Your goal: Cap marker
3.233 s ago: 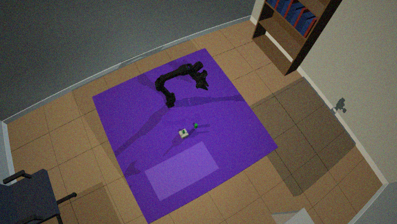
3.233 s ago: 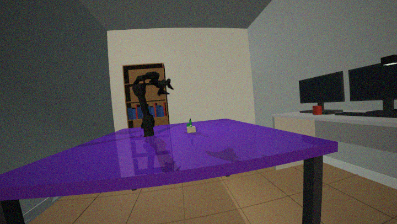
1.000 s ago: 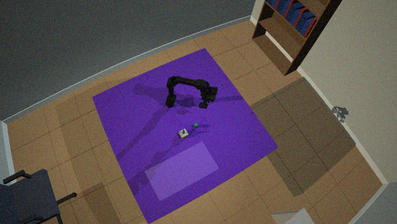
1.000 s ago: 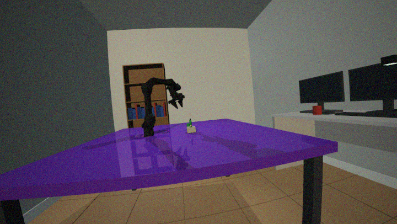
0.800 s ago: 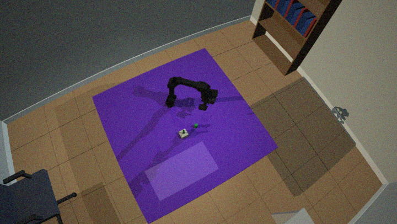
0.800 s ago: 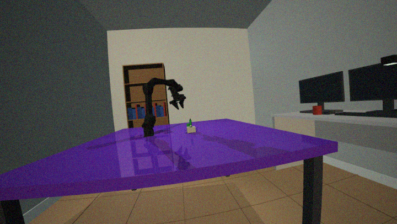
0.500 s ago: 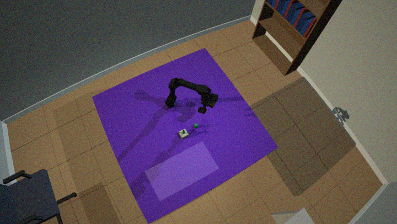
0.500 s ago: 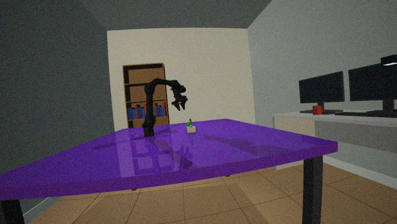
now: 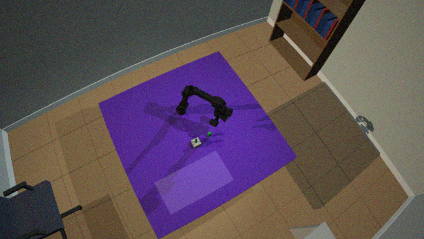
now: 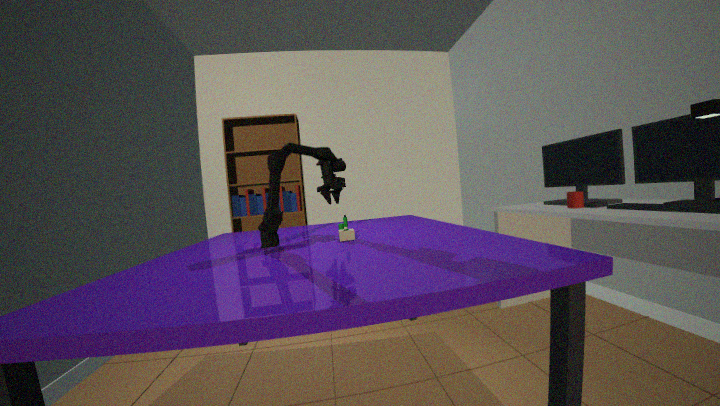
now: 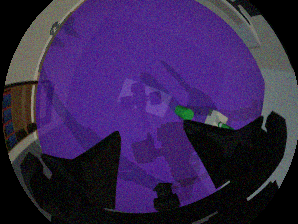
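Now: gripper tip 20 mm short of the green cap, 90 mm to the left of it and 120 mm above it. Also, from my gripper tip: white holder block: 30 mm ahead, 220 mm to the right, 120 mm below.
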